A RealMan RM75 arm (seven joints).
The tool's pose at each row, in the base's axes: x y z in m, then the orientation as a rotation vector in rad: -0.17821, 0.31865, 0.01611, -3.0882, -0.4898, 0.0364; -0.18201, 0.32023, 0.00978, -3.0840, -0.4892, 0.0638; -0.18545, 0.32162, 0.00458, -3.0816, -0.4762, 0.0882; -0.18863, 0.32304, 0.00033, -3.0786, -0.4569, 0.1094; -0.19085, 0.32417, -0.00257, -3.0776, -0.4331, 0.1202; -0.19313, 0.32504, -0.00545, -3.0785, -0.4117, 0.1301; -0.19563, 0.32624, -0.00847, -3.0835, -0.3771, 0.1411; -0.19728, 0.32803, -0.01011, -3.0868, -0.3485, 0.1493; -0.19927, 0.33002, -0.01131, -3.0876, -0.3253, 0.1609; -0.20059, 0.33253, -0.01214, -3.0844, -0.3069, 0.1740; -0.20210, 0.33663, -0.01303, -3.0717, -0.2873, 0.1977
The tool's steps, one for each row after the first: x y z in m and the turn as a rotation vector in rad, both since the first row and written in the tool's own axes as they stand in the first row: -0.00299, -0.00256, 0.00644, 0.0065, -0.0168, 0.0000; -0.00572, -0.00485, 0.01174, 0.0128, -0.0316, 0.0081; -0.00822, -0.00711, 0.01608, 0.0202, -0.0442, 0.0201; -0.00992, -0.00882, 0.01905, 0.0254, -0.0504, 0.0351; -0.01176, -0.01030, 0.02200, 0.0281, -0.0564, 0.0489; -0.01370, -0.01216, 0.02509, 0.0285, -0.0633, 0.0714; -0.01468, -0.01434, 0.02679, 0.0292, -0.0684, 0.0900; -0.01593, -0.01683, 0.02806, 0.0316, -0.0755, 0.1049; -0.01639, -0.01961, 0.02895, 0.0374, -0.0833, 0.1165; -0.01654, -0.02396, 0.02993, 0.0530, -0.0968, 0.1282
